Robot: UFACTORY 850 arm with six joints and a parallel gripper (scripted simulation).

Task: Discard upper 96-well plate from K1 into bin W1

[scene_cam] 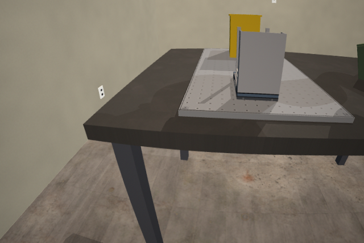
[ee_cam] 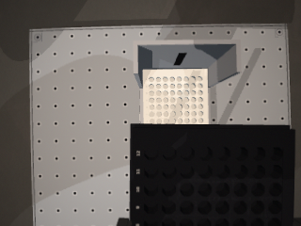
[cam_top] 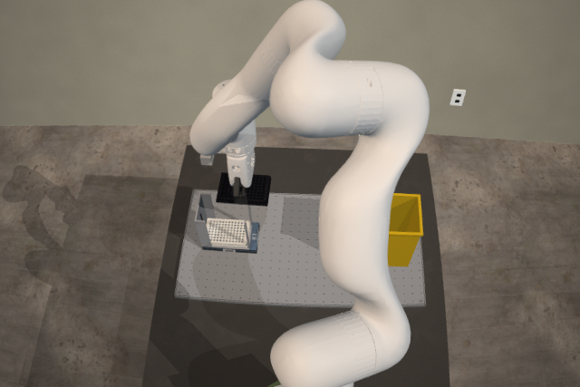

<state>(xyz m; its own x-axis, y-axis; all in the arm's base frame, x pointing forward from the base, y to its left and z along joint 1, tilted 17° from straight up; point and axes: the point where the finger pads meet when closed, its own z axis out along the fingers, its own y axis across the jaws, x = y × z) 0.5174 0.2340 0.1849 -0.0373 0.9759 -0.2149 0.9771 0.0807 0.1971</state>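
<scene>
The yellow plastics bin W1 lies 370 mm to the right of my hand, 160 mm below it and 10 mm ahead of it. The rest, counted from my hand: grey rack wall 170 mm below, 130 mm to the left, 10 mm behind; white 96-well plate 230 mm below, 70 mm to the left; black 96-well plate 10 mm below.
</scene>
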